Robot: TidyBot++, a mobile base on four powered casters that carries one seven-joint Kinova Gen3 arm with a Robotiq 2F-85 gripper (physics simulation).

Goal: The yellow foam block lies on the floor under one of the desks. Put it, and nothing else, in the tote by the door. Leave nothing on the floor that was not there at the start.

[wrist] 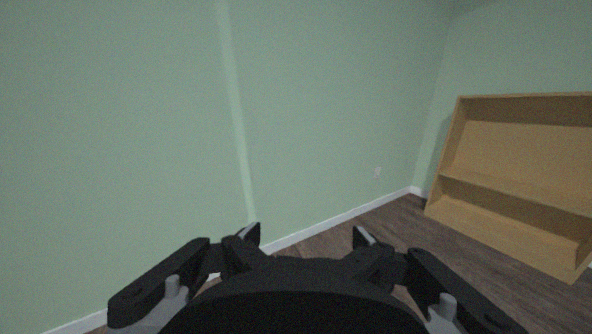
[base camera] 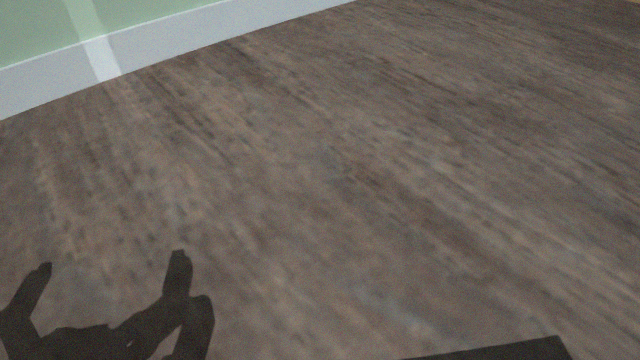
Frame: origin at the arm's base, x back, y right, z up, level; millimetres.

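Seen in the pictures: gripper, fingertip midpoint: (wrist: 305, 234).
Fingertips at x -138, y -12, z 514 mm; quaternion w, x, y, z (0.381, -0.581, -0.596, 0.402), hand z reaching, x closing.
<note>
A point is followed by its place in that frame.
My gripper (wrist: 305, 234) {x -138, y -12, z 514 mm} is open, with no object between its fingertips. In the wrist view it points toward the lower part of a green wall and the floor beside it. The yellow foam block, the desks, the tote and the door do not show in either view. A dark shadow shaped like a gripper with spread fingers lies on the floor at the lower left of the base camera view.
A green wall (base camera: 30, 30) {x -791, y -480, z -260 mm} (wrist: 125, 125) {x -601, y -758, z 569 mm} with a white baseboard (base camera: 165, 42) {x -915, y -276, z -358 mm} (wrist: 325, 227) {x -1170, y 96, z -369 mm} runs along the left. A wooden bookshelf (wrist: 505, 245) {x -1034, y 1346, z -332 mm} stands at the right in the wrist view, near the room corner. Brown wood floor (base camera: 350, 175) {x -473, y 74, z -396 mm} lies in front of the base.
</note>
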